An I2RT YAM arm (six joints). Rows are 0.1 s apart.
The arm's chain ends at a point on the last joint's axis. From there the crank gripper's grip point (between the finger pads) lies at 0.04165 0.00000 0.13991 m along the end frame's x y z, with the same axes.
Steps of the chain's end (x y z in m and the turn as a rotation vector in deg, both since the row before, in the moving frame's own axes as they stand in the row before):
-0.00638 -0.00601 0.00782 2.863 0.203 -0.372
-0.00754 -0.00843 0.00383 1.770 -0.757 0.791
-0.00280 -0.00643 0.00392 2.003 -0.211 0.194
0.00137 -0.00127 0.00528 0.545 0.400 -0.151
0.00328 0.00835 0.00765 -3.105 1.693 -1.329
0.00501 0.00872 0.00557 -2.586 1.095 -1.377
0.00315 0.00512 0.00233 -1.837 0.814 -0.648
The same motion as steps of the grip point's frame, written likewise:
-0.00591 -0.01327 0.00749 2.863 0.203 -0.372
-0.00937 -0.01220 0.00431 1.770 -0.757 0.791
-0.00331 -0.01118 0.00399 2.003 -0.211 0.194
0.00234 -0.00271 0.00498 0.545 0.400 -0.151
0.00747 0.01488 0.00618 -3.105 1.693 -1.329
0.00774 0.01398 0.00463 -2.586 1.095 -1.377
0.00516 0.00911 0.00166 -1.837 0.814 -0.648

